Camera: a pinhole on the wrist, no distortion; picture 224 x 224 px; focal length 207.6 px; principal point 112.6 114.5 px. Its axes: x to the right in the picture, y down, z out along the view. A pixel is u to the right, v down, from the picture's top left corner.
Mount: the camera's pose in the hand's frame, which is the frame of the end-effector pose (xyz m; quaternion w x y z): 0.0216 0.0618 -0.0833 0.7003 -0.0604 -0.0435 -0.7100
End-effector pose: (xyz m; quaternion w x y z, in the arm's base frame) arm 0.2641 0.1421 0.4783 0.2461 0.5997 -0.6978 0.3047
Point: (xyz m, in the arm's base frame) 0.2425 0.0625 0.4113
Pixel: 190 98
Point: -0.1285 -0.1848 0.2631
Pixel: 8 155
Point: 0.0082 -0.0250 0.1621
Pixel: 41 66
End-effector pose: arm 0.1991 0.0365 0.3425 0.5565 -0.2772 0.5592 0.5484
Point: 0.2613 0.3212 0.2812
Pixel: 184 175
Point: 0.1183 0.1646 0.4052
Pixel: 76 85
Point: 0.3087 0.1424 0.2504
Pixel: outside the picture
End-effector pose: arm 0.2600 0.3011 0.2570 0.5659 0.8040 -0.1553 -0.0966
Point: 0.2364 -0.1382 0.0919
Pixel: 174 154
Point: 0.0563 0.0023 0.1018
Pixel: 185 60
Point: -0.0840 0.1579 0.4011
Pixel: outside the picture
